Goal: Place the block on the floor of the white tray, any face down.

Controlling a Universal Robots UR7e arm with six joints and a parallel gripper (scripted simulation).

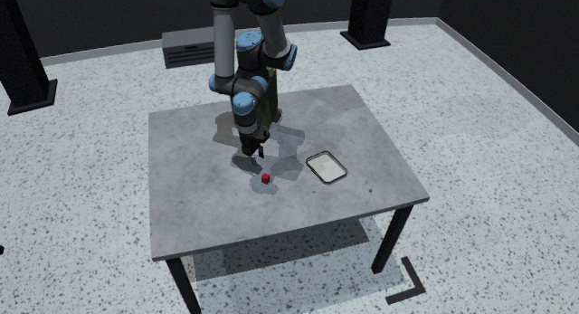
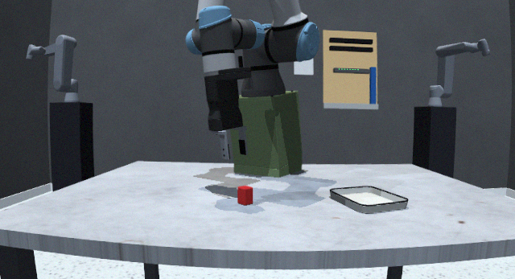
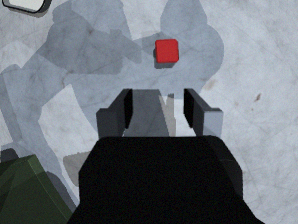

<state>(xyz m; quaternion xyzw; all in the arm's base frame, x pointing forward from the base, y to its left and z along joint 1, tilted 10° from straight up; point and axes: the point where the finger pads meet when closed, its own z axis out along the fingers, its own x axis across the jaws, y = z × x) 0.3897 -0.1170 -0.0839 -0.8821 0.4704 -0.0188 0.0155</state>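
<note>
Right now the red block is 100 mm below my hand, 30 mm ahead of it and 20 mm to the left of it. Also, from my hand: white tray 310 mm to the left, 110 mm below, 60 mm ahead.
</note>
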